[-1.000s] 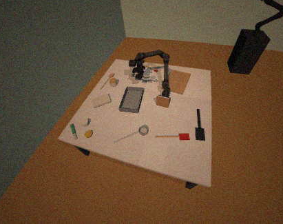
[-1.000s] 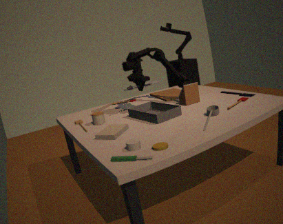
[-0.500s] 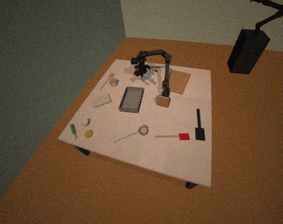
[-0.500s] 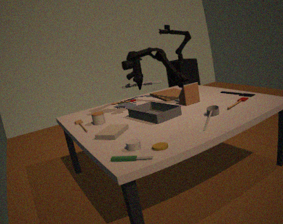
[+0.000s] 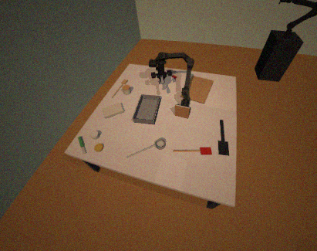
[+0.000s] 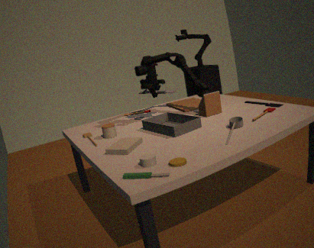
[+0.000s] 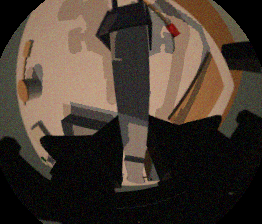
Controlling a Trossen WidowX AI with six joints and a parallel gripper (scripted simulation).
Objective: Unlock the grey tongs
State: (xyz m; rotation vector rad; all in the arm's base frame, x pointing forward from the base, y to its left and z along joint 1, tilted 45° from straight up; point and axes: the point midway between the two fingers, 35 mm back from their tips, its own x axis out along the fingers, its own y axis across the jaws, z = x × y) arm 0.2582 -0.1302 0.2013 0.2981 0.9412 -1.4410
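Right now the wooden board is 35 cm behind my gripper tip, 11 cm to the right of it and 14 cm below it. Round my gripper tip: red-tipped stick (4 cm behind, 29 cm to the right, 14 cm below); then beige slab (42 cm ahead, 32 cm to the left, 13 cm below); then grey roasting tin (9 cm ahead, 26 cm to the left, 12 cm below).
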